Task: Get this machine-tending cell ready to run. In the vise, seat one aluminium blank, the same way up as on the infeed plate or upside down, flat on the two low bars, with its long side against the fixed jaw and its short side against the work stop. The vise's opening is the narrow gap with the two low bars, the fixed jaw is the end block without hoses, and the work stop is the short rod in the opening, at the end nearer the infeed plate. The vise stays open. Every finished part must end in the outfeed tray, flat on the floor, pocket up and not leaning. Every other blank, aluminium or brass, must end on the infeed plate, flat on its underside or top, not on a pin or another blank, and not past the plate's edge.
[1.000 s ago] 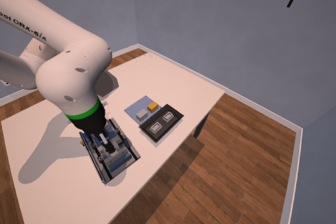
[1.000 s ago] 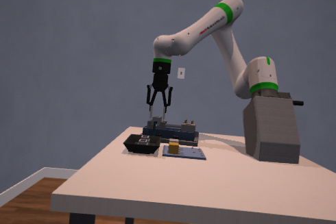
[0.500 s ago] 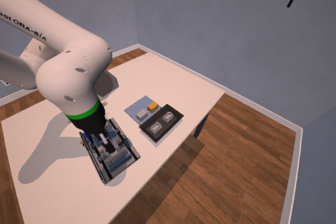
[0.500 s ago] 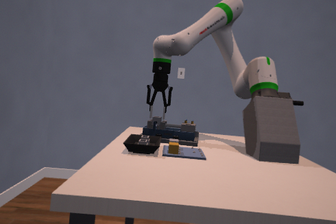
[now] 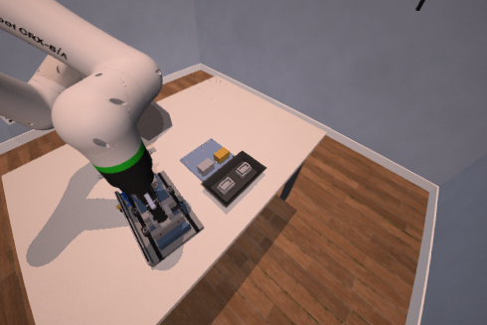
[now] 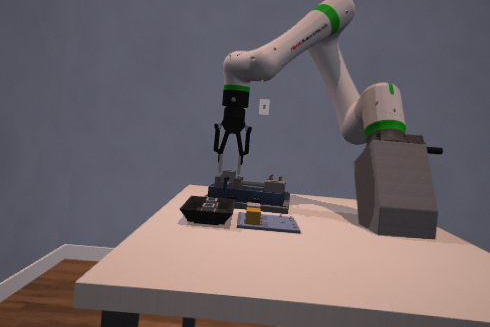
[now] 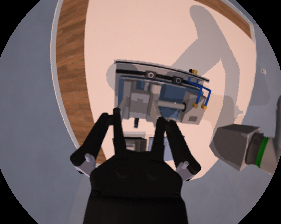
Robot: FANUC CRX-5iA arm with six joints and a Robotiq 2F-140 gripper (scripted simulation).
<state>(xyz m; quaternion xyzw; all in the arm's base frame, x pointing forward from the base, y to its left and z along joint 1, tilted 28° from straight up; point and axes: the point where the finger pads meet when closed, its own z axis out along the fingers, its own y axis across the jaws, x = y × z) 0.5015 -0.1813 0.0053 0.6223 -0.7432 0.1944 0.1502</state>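
Now: hand 70 mm past the vise, 10 mm to the right of it and 100 mm above it. The rest, counted from my hand: brass blank: 70 mm behind, 340 mm to the left, 110 mm below.
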